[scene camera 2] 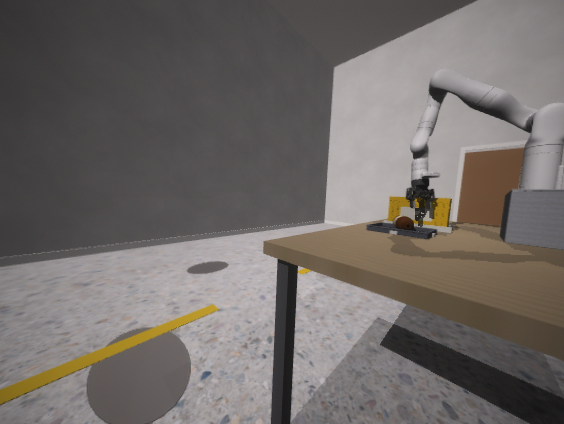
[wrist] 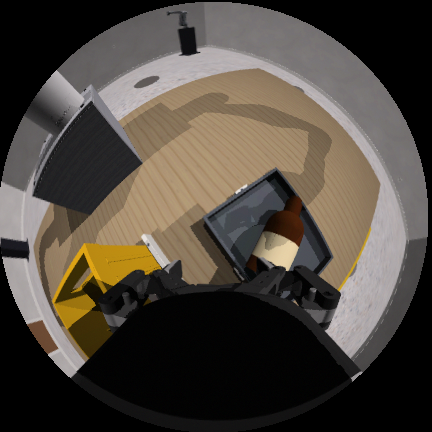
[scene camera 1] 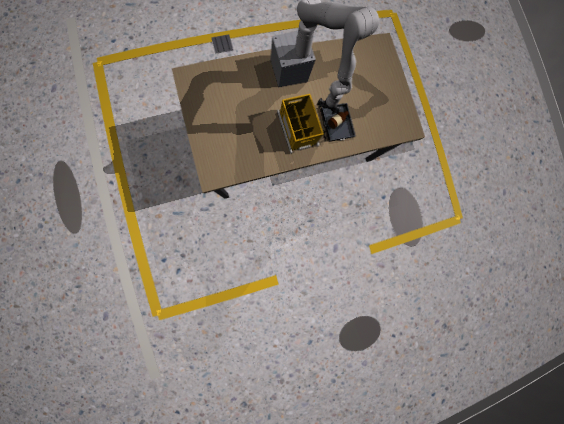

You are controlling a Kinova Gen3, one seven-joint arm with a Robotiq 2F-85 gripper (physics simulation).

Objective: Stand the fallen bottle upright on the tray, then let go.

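Places are measured from the arm's base along level axes (x ahead, y right, z down), in centimetres.
Pixels of known places: gripper, fingertip midpoint: [scene camera 2: 420,208] [wrist: 218,267] [scene camera 1: 326,110]; arm's base, origin of the base link: [scene camera 2: 536,191] [wrist: 68,116] [scene camera 1: 302,51].
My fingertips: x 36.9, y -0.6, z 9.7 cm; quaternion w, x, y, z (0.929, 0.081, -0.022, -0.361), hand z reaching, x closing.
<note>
For each thing: its top centre in the pictures, then the offset to it from my fingertips. "spot": a spot on its surface instead. Level surfaces: height alone.
- brown bottle, middle of its top: [wrist: 292,233] [scene camera 2: 405,216] [scene camera 1: 341,115] dz +3.8, dx +6.3, dy -10.5 cm
- dark tray, middle of its top: [wrist: 281,241] [scene camera 2: 400,226] [scene camera 1: 339,121] dz +9.1, dx +7.6, dy -10.0 cm
- yellow crate, middle of its top: [wrist: 119,365] [scene camera 1: 302,116] [scene camera 2: 420,197] dz -5.9, dx +0.1, dy +19.1 cm
- pale strip, surface spot: [wrist: 155,249] spot: dz +9.2, dx -9.7, dy +6.9 cm
- wooden table, its level: dz +11.7 cm
The brown bottle [scene camera 1: 337,120] [scene camera 2: 404,223] [wrist: 282,245] with a cream label lies on its side on the dark tray [scene camera 1: 344,133] [scene camera 2: 376,228] [wrist: 260,191]. In the wrist view its neck points to the upper right, towards a tray wall. My gripper [scene camera 1: 328,105] [scene camera 2: 420,220] [wrist: 218,267] is open and empty, low at the crate-side edge of the tray, near the bottle's base end. In the wrist view the right finger overlaps the label and part of the base; the left finger is over the gap between crate and tray. Whether a finger touches the bottle cannot be told.
A yellow crate [scene camera 1: 306,142] [scene camera 2: 395,207] [wrist: 122,257] with compartments stands close beside the tray. A pale strip [wrist: 155,249] runs along the crate's tray side. The grey box under the arm's base [scene camera 1: 295,72] [scene camera 2: 532,217] [wrist: 90,155] stands farther back on the wooden table [scene camera 1: 225,165] [scene camera 2: 350,250] [wrist: 180,165].
</note>
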